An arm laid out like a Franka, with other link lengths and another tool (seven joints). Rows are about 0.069 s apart.
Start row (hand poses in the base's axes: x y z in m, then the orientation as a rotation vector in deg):
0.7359, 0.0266, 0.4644, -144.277, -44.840, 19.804
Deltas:
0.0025, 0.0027, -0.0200, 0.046, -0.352, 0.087
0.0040, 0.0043, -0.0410, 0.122, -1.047, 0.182
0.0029, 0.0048, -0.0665, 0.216, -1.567, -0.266
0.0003, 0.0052, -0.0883, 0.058, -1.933, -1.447
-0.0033, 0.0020, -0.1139, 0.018, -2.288, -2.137
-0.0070, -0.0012, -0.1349, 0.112, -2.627, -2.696
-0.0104, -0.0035, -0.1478, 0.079, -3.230, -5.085
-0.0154, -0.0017, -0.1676, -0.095, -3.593, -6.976
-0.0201, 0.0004, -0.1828, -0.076, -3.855, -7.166
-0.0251, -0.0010, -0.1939, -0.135, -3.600, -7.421
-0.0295, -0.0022, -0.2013, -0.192, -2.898, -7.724
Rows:
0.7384, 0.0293, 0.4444, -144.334, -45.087, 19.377
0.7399, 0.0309, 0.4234, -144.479, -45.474, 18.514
0.7388, 0.0314, 0.3979, -144.711, -45.095, 17.675
0.7362, 0.0318, 0.3761, -145.339, -43.714, 16.895
0.7326, 0.0286, 0.3505, -145.699, -42.958, 16.239
0.7289, 0.0254, 0.3295, -145.885, -42.362, 15.584
0.7255, 0.0231, 0.3166, -146.763, -39.492, 14.035
0.7205, 0.0249, 0.2968, -147.518, -37.166, 13.013
0.7158, 0.0270, 0.2816, -147.631, -37.015, 12.613
0.7108, 0.0256, 0.2705, -147.663, -36.589, 12.870
0.7064, 0.0244, 0.2631, -147.554, -35.937, 13.666

